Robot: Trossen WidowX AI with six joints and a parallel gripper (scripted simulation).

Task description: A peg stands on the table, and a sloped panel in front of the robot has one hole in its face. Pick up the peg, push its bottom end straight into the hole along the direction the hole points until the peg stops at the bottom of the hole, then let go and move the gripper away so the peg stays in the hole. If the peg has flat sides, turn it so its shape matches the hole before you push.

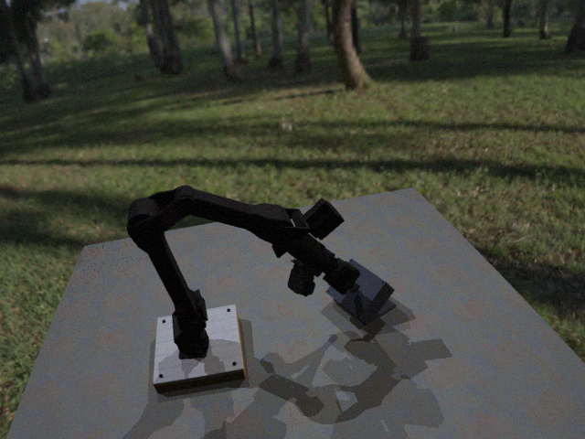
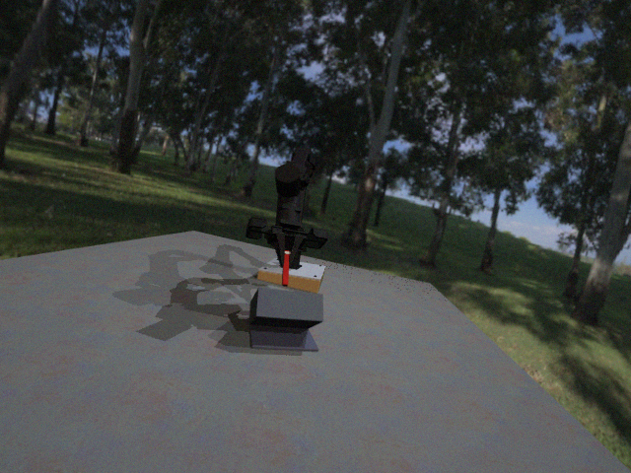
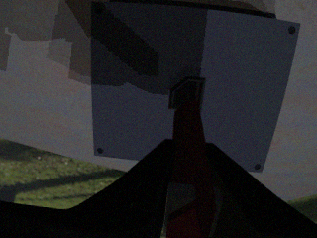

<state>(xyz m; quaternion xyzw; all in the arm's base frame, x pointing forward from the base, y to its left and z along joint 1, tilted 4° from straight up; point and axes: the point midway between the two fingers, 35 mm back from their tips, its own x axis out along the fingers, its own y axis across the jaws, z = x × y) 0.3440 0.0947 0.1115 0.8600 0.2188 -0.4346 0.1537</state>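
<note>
Right now my gripper tip is 8 cm above the sloped grey panel, 5 cm short of it and 3 cm to the right of it. From my gripper tip the other things lie so: red peg: 1 cm behind, 1 cm above; then flat foot: 13 cm below, 6 cm ahead, 4 cm to the left.
</note>
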